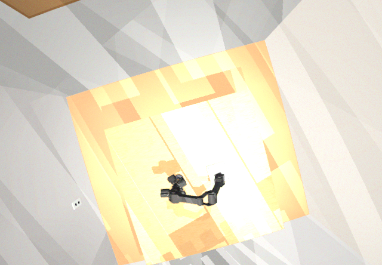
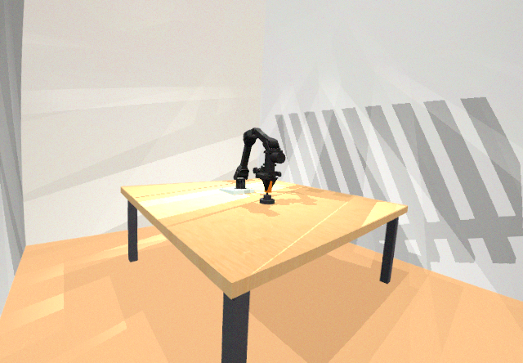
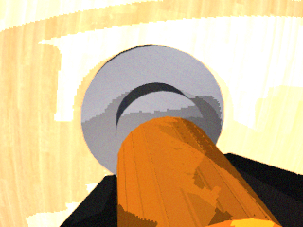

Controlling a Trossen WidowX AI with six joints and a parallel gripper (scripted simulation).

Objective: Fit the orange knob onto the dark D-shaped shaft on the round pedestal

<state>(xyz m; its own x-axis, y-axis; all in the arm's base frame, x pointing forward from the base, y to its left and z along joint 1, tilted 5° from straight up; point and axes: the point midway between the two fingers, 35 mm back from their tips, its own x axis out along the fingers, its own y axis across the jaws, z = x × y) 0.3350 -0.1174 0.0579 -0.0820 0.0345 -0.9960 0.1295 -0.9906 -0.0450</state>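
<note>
Now: the pedestal 1 cm behind my gripper tip and 4 cm below it. Round my gripper tip: orange knob: 2 cm above.
</note>
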